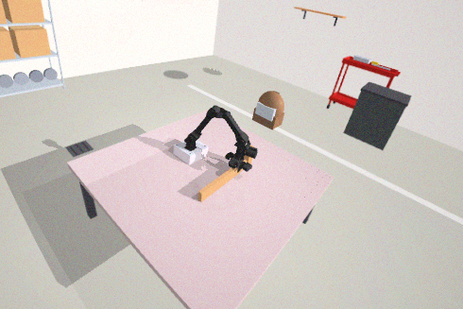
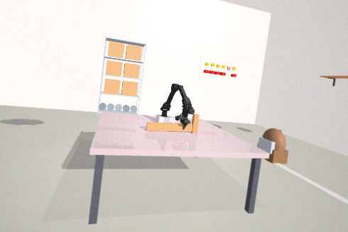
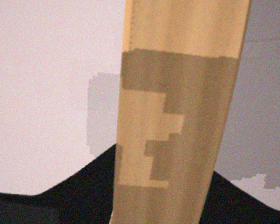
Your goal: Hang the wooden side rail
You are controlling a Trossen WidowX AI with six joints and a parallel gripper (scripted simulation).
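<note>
Now: the wooden headboard post 110 mm to the left of my gripper tip, 50 mm above it and 10 mm ahead of it.
</note>
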